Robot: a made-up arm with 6 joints. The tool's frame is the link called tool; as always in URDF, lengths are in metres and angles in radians. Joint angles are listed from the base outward. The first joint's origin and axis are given. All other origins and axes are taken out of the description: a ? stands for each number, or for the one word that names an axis. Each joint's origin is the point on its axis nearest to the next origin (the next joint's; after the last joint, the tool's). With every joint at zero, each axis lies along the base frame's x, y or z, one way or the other. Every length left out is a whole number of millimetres.
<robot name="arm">
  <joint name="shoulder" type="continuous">
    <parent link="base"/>
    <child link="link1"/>
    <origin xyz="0.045 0 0.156"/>
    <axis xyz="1 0 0"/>
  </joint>
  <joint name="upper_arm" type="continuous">
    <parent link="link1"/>
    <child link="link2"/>
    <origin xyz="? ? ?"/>
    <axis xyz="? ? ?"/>
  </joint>
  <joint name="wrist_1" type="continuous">
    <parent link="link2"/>
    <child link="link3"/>
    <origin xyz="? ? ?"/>
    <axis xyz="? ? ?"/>
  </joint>
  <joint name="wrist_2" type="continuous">
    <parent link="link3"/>
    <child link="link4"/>
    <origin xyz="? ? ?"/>
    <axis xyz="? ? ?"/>
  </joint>
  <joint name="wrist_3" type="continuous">
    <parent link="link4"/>
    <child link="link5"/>
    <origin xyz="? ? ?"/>
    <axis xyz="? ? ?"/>
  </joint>
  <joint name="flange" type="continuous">
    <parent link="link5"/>
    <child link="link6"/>
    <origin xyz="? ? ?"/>
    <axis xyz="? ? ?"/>
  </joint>
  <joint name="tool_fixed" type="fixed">
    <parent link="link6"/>
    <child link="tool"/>
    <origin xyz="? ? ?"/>
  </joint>
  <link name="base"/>
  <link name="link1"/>
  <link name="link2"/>
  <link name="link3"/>
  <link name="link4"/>
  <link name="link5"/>
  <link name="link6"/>
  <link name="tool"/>
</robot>
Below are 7 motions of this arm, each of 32 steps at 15 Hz.
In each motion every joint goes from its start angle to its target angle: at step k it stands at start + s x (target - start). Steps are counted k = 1, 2, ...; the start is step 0. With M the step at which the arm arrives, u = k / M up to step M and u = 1 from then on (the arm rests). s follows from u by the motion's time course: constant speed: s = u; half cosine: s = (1 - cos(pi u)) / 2; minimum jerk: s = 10 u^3 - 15 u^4 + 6 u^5.
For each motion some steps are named. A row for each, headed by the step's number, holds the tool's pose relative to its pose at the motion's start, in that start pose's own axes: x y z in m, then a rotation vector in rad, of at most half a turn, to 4 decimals.
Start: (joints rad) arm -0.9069 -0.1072 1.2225 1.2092 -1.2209 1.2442
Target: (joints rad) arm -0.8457 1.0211 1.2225 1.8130 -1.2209 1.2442
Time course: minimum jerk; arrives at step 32
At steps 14, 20, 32:
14: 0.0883 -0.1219 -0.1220 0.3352 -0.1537 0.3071
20: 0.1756 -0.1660 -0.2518 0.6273 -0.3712 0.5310
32: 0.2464 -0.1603 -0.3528 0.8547 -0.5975 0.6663

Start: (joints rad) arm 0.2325 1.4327 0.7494 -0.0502 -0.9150 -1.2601
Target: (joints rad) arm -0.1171 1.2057 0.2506 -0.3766 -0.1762 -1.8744
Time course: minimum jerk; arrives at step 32
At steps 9, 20, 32:
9: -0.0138 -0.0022 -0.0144 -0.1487 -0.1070 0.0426
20: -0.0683 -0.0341 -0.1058 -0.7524 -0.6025 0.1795
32: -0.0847 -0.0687 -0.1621 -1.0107 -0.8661 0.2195

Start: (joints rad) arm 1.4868 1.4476 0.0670 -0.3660 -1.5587 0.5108
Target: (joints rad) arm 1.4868 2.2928 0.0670 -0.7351 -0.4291 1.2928
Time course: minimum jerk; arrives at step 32
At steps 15, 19, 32:
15: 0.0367 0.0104 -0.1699 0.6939 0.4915 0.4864
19: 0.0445 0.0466 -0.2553 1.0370 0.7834 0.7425
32: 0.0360 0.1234 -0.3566 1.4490 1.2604 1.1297

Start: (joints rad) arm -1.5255 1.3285 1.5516 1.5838 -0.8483 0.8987
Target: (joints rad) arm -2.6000 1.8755 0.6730 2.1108 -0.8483 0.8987
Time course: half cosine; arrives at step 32
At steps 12, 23, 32:
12: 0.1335 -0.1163 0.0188 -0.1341 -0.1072 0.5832
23: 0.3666 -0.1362 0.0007 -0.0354 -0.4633 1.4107
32: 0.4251 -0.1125 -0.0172 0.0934 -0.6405 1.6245

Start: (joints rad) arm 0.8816 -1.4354 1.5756 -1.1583 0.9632 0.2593
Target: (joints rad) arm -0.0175 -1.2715 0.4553 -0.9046 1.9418 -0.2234
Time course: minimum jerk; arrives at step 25
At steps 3, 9, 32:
3: -0.0092 -0.0083 0.0008 -0.0215 0.0222 0.0217
9: -0.1382 -0.1592 0.0377 -0.3744 0.3802 0.3865
32: -0.2179 -0.5991 0.3792 -1.3349 1.5887 1.3550

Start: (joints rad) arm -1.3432 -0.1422 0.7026 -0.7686 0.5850 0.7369
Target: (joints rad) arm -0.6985 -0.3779 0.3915 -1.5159 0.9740 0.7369
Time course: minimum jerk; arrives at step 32
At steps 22, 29, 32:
22: 0.1349 0.2991 0.0457 0.7152 -0.3106 0.4116
29: 0.1548 0.3579 0.0882 0.8450 -0.4042 0.4996
32: 0.1555 0.3602 0.0902 0.8502 -0.4083 0.5032

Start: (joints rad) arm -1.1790 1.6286 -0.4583 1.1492 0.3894 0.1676
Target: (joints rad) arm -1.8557 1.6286 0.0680 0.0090 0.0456 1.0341
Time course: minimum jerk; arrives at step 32
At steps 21, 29, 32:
21: 0.0457 0.1472 -0.0219 1.7578 -0.6823 0.4974
29: 0.0054 0.1766 0.0036 2.2398 -0.6380 0.8281
32: 0.0035 0.1771 0.0043 2.2550 -0.6336 0.8399

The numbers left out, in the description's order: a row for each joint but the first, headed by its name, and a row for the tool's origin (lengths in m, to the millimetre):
upper_arm: xyz 0 0.043 0.136, axis 0 -1 0
wrist_1: xyz -0.382 0 0.003, axis 1 0 0
wrist_2: xyz 0 0.117 -0.052, axis -1 0 0
wrist_3: xyz 0 0.028 -0.214, axis 0 0 1
flange: xyz -0.018 0.059 0, axis 1 0 0
tool: xyz 0 -0.056 0.06

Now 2 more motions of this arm.
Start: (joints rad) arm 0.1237 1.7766 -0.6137 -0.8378 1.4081 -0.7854
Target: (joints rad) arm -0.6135 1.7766 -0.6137 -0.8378 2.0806 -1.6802
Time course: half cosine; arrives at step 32
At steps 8, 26, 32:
8: -0.0368 0.0071 0.0190 -0.1047 -0.1643 0.1184
26: -0.2579 -0.0129 0.0107 -0.5736 -1.2504 0.3122
32: -0.2780 -0.0202 -0.0017 -0.6052 -1.3822 0.2841

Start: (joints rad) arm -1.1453 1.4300 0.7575 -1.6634 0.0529 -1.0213
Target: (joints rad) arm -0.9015 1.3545 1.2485 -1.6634 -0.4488 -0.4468
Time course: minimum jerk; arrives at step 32
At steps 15, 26, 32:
15: 0.0396 0.0229 0.0166 0.4914 0.0724 -0.1550
26: 0.0700 0.0478 0.0384 1.0720 0.1511 -0.2784
32: 0.0721 0.0502 0.0408 1.1274 0.1597 -0.2872

